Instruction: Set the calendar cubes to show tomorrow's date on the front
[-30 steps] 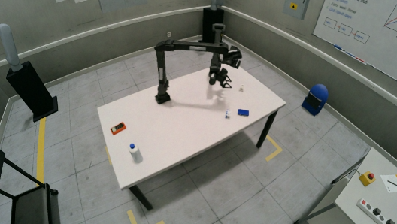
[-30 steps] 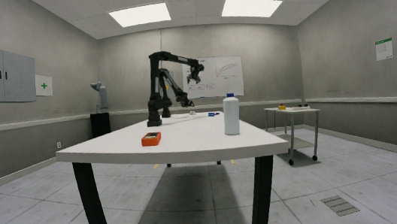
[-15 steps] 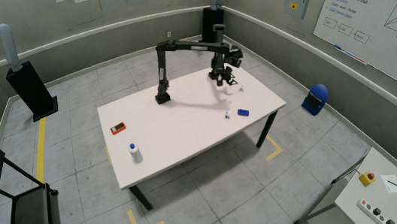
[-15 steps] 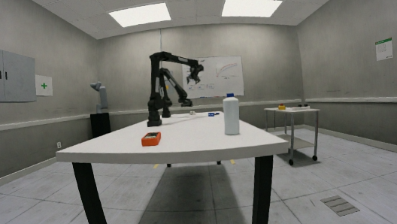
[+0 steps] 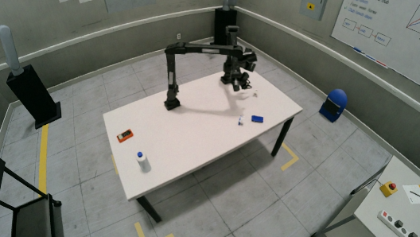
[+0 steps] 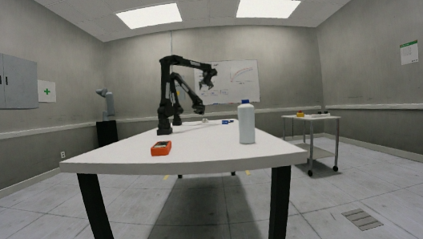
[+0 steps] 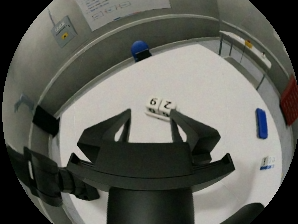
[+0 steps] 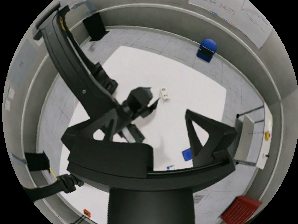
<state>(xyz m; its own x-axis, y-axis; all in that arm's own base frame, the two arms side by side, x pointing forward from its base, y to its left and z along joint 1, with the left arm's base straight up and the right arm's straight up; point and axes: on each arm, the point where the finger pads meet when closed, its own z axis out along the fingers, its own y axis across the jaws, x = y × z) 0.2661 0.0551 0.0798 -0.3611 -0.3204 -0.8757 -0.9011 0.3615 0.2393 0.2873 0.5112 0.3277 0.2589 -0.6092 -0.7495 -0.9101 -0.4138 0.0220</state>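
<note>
The white cube is 4 cm ahead of my left hand, 4 cm to the left of it and 8 cm below it. From my left hand the other things lie so: calendar tray: 3 cm ahead, 5 cm to the left, 10 cm below; then white bottle: 16 cm ahead, 106 cm to the right, 2 cm below; then blue box: 27 cm ahead, 17 cm to the right, 9 cm below.
</note>
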